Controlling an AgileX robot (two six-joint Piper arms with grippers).
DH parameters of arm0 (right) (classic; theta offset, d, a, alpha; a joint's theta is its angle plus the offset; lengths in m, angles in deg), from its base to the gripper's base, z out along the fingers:
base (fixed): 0 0 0 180
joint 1: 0 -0.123 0 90
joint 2: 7.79 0 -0.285 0
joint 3: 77.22 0 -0.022 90
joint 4: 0 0.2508 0 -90
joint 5: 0 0 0.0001 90
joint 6: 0 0.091 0 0
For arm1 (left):
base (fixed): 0 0 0 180
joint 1: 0 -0.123 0 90
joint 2: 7.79 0 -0.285 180
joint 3: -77.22 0 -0.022 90
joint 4: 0 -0.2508 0 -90
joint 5: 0 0 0.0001 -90
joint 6: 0 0.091 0 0
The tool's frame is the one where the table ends.
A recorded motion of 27 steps. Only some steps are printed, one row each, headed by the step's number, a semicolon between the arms.
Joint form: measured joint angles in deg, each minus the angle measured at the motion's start. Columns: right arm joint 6, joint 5, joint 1, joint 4, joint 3, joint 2; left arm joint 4, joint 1, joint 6, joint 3, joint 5, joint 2.
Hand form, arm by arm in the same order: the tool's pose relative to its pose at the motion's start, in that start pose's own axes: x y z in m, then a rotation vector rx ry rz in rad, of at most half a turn. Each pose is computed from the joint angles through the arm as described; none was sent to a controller.
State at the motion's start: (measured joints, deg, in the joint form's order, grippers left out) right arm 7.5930 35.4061 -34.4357 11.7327 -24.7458 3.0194; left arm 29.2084 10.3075 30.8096 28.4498 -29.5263 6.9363
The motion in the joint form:
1: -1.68 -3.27 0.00 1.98 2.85 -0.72; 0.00 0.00 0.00 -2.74 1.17 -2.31
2: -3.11 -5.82 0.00 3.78 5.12 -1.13; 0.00 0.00 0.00 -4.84 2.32 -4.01
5: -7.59 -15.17 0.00 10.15 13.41 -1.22; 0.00 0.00 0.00 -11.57 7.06 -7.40
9: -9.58 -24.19 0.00 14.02 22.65 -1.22; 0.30 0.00 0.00 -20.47 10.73 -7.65
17: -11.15 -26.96 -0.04 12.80 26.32 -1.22; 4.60 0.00 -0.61 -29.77 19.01 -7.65
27: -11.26 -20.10 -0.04 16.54 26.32 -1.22; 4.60 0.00 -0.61 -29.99 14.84 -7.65
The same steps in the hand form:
1: 0.0084 -0.0025 0.0057 -0.0148 -0.0192 0.0040; 0.0118 -0.0006 -0.0017 -0.0099 -0.0103 -0.0018
2: 0.0154 -0.0047 0.0104 -0.0250 -0.0314 0.0102; 0.0205 -0.0007 -0.0025 -0.0196 -0.0207 -0.0034
5: 0.0419 -0.0155 0.0291 -0.0317 -0.0580 0.0521; 0.0488 0.0013 0.0015 -0.0580 -0.0349 -0.0156
9: 0.0765 -0.0324 0.0449 0.0117 -0.0651 0.1012; 0.0937 0.0036 0.0154 -0.0799 0.0569 -0.0496
17: 0.0923 -0.0401 0.0494 0.0418 -0.0519 0.0585; 0.1363 0.0075 0.0242 -0.1400 0.0810 -0.1536
27: 0.1029 -0.0372 0.0494 0.0157 0.0648 0.1222; 0.1427 0.0032 0.0241 -0.0986 0.1446 -0.1601

